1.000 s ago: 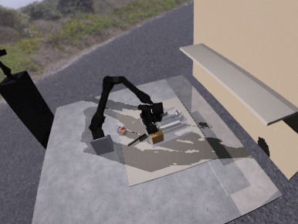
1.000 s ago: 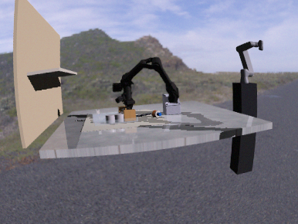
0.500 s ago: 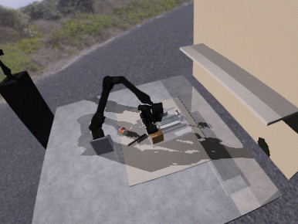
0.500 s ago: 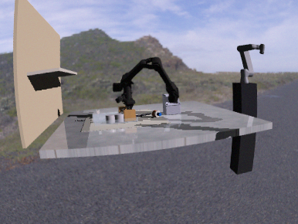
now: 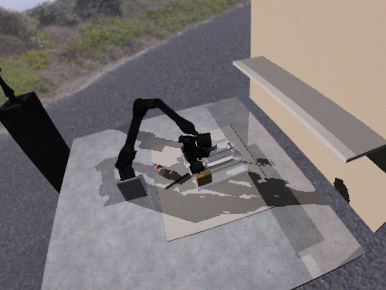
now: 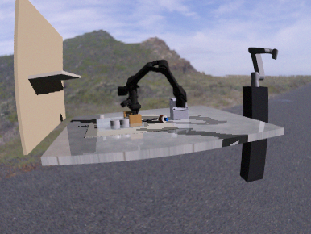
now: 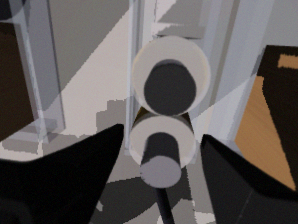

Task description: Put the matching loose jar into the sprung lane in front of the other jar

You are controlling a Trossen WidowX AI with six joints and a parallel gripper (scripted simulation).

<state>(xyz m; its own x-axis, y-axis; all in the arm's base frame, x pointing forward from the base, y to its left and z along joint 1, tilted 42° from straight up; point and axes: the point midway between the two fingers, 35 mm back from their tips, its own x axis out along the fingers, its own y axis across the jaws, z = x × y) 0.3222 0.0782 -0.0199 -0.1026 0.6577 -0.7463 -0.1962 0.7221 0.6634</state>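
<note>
Right now my gripper tip is 10 cm past the black stick, 3 cm to the left of it and 3 cm above it. Also, from my gripper tip: shelf 51 cm ahead, 6 cm to the left, 33 cm above; then lane 14 cm ahead, 5 cm to the left, 1 cm below.
</note>
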